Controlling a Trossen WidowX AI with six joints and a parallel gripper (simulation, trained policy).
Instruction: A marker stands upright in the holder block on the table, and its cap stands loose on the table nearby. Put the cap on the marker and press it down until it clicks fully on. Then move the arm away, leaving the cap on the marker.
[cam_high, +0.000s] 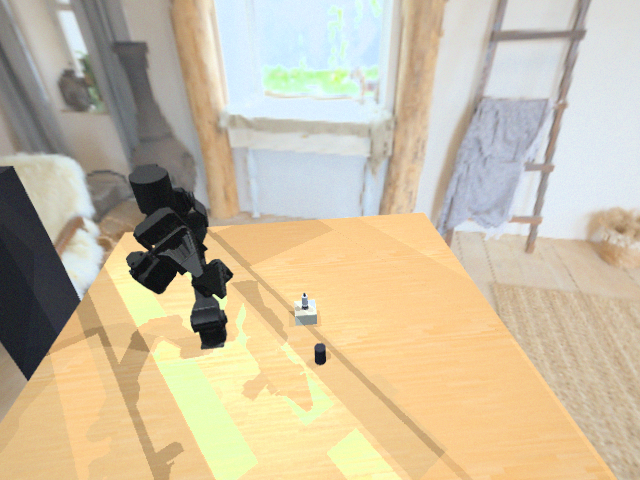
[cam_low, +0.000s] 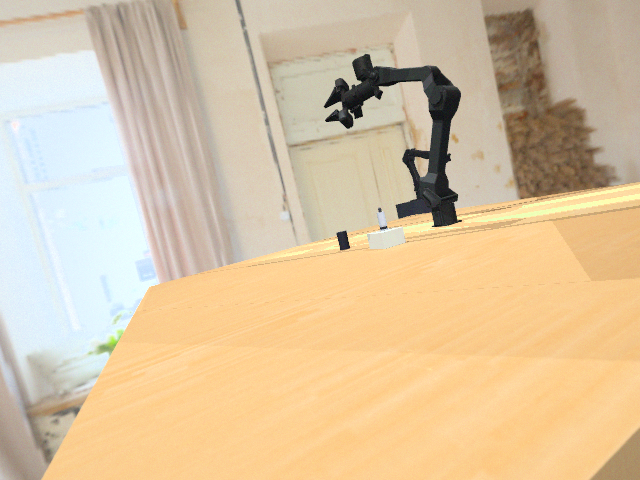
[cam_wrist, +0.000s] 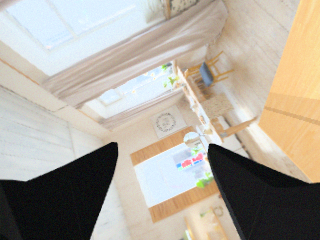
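The dark cap is 450 mm below my gripper tip, 240 mm to the left of it and 170 mm ahead of it. The rest, counted from my gripper tip: white holder block: 460 mm below, 400 mm to the left, 150 mm ahead.
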